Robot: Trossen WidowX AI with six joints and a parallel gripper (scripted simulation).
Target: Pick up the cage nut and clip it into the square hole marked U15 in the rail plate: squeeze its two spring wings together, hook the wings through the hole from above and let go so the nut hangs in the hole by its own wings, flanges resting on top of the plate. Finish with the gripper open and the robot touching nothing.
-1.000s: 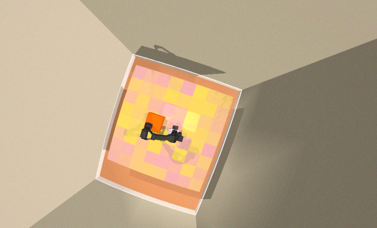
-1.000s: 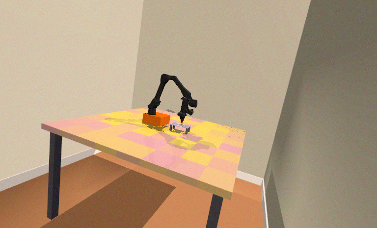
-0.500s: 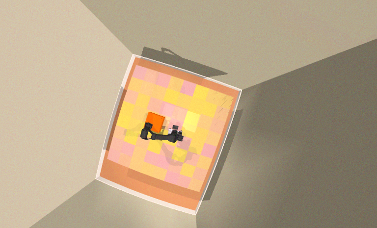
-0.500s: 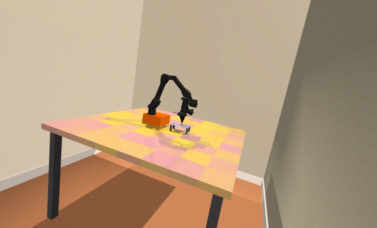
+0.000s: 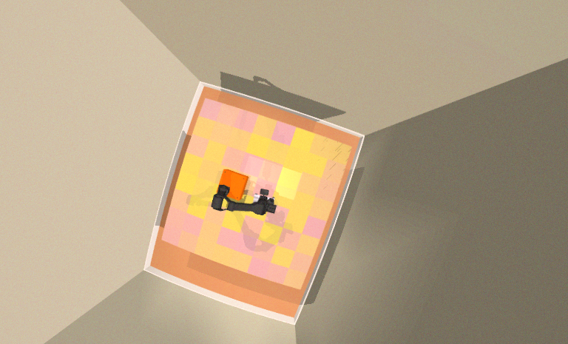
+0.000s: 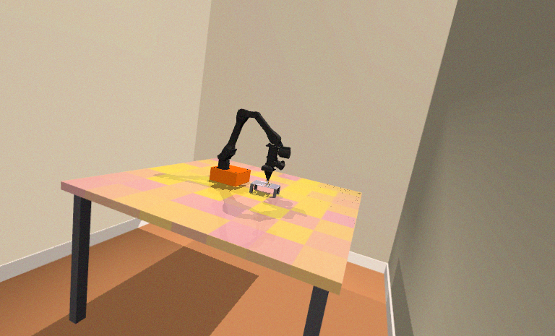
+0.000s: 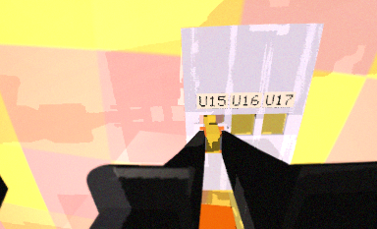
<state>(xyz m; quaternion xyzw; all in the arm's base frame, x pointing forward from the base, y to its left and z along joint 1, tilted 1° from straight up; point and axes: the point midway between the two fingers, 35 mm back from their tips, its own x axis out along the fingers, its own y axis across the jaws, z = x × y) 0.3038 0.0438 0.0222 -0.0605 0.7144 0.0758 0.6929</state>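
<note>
Right now my gripper tip is 10 mm above the cage nut.
</note>
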